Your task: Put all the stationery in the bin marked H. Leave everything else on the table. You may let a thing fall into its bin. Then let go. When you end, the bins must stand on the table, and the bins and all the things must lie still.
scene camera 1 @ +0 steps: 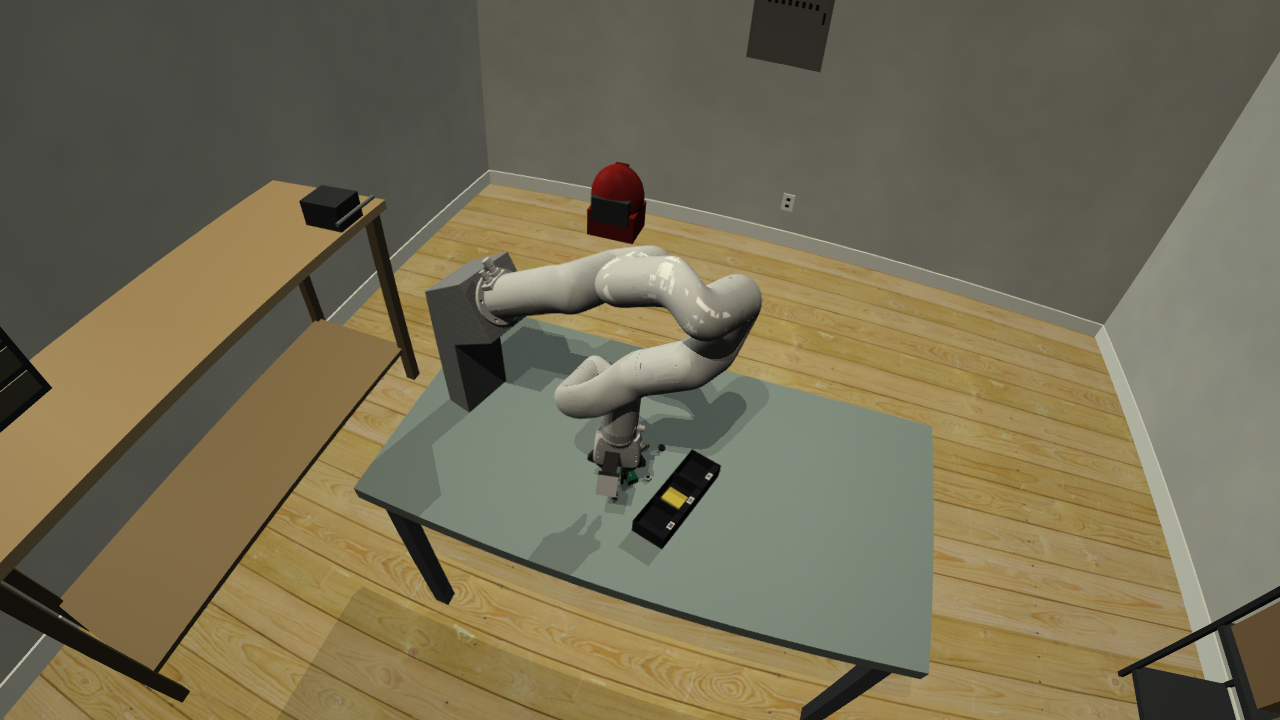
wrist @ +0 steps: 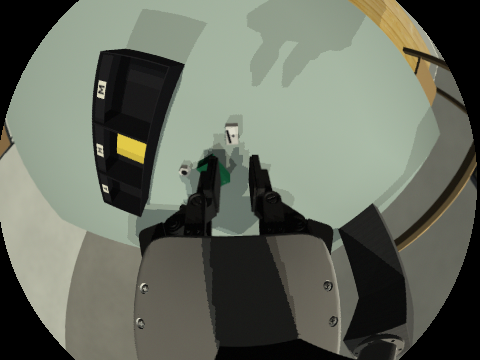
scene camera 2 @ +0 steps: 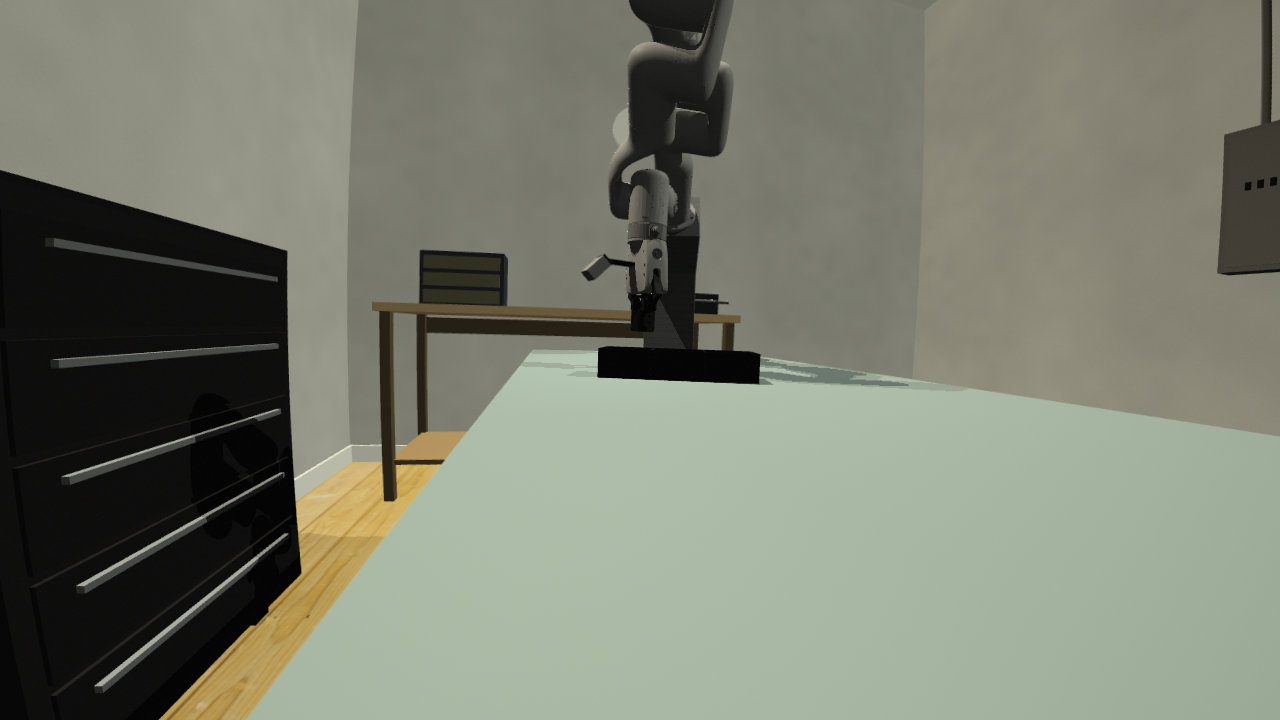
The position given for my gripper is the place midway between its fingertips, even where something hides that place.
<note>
In view: my gripper (scene camera 2: 641,331).
My gripper shows as well in scene camera 1 (scene camera 1: 615,478) and in the wrist view (wrist: 234,168).
</note>
